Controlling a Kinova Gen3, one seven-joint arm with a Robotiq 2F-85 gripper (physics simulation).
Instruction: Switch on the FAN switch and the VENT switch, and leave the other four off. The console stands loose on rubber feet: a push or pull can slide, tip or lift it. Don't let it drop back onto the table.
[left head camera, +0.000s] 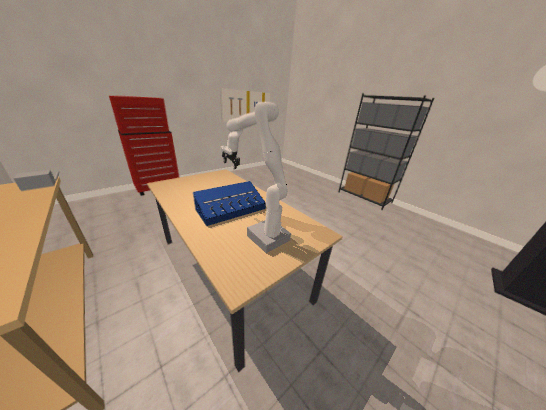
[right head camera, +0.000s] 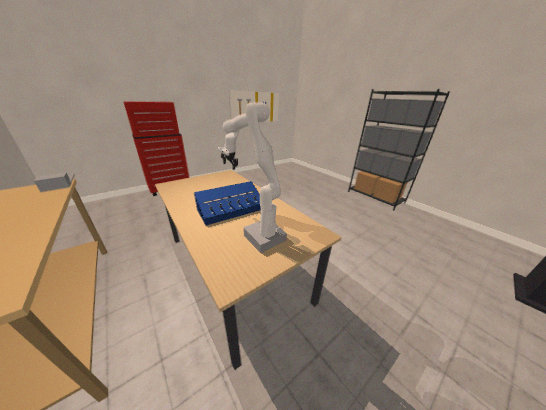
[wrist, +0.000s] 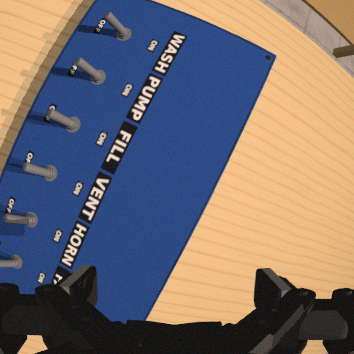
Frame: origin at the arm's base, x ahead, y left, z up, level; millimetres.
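Seen in the pictures: gripper, fingertip midpoint: (left head camera: 229, 165) (right head camera: 229, 166) (wrist: 175, 286); arm's base at its link origin: (left head camera: 271, 232) (right head camera: 266, 232).
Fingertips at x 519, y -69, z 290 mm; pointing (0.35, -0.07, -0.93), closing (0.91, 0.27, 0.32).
Note:
Pixels of each thing's top centre, then the offset from my fingertips to it. "*": a spot on its surface instead. Level surfaces: height alone.
- wooden table at its surface level: dz -355 mm
- grey VENT lever at its top centre: (wrist: 34, 171) dz -228, dx -109, dy +2 mm
- FAN lever at a spot on its surface: (wrist: 10, 261) * dz -251, dx -127, dy -137 mm
- WASH at its top centre: (wrist: 117, 18) dz -228, dx -68, dy +214 mm
- PUMP at its top centre: (wrist: 88, 65) dz -228, dx -82, dy +143 mm
- FILL at its top centre: (wrist: 59, 117) dz -228, dx -96, dy +73 mm
- HORN at its top centre: (wrist: 14, 223) dz -228, dx -123, dy -69 mm
The blue console (left head camera: 225, 193) (right head camera: 225, 193) (wrist: 180, 150) stands on the wooden table (left head camera: 220, 260) (right head camera: 215, 255). In the wrist view, the grey VENT lever (wrist: 40, 171) leans to its OFF mark. The FAN lever (wrist: 10, 261) at the lower left leans the same way, its tip cut by the frame edge. The WASH (wrist: 117, 26), PUMP (wrist: 90, 71), FILL (wrist: 64, 120) and HORN (wrist: 21, 219) levers also lean to OFF. My gripper (left head camera: 231, 163) (right head camera: 229, 164) (wrist: 175, 286) is open and empty, above and apart from the console. Its left finger partly hides the FAN label.
The arm's grey base (left head camera: 269, 237) (right head camera: 265, 237) stands on the table near the console. A second wooden table (left head camera: 22, 240) (right head camera: 25, 240) is at the left. A red cabinet (left head camera: 150, 145) (right head camera: 160, 147) and a shelf rack (left head camera: 391, 96) stand farther back.

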